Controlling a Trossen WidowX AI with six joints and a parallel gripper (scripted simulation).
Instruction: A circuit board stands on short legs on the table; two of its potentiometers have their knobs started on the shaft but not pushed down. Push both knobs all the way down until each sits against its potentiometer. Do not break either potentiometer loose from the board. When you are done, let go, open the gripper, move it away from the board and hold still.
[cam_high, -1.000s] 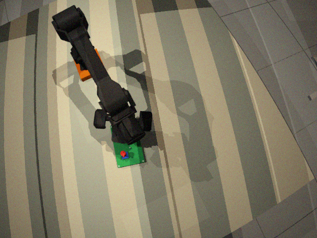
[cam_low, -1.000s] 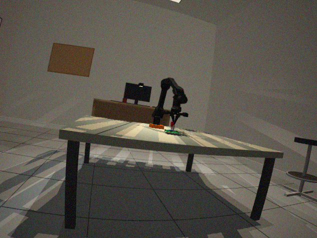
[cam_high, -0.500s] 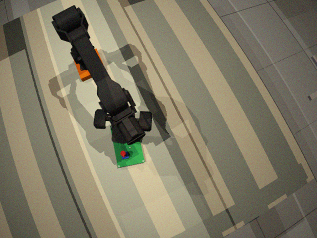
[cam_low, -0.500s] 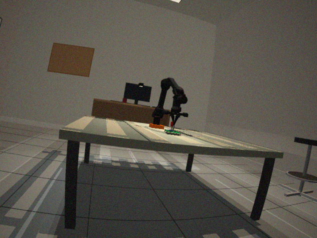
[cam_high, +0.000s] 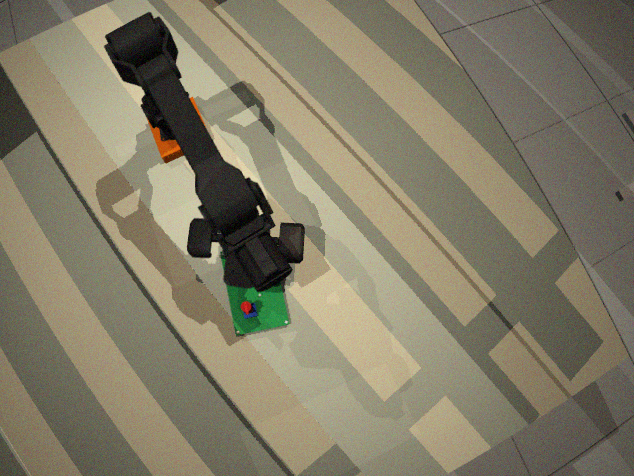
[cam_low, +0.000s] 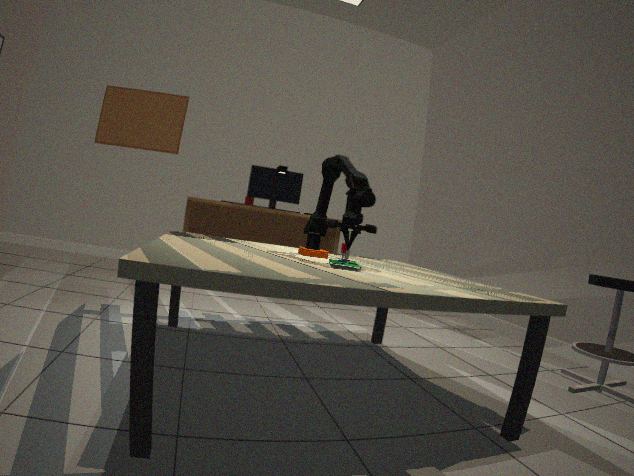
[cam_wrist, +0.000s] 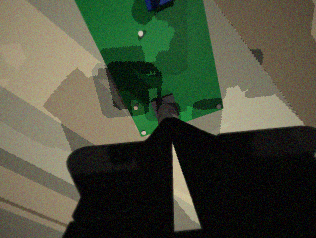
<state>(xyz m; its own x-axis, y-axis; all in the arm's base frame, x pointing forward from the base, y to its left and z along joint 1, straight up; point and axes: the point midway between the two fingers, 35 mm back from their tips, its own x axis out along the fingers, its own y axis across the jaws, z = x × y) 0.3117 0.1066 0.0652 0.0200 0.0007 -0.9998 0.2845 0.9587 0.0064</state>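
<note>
Now: the grey knob 1 cm below my gripper tip. From my gripper tip the other things lie so: red knob: 10 cm ahead, 3 cm to the right, 1 cm above.
</note>
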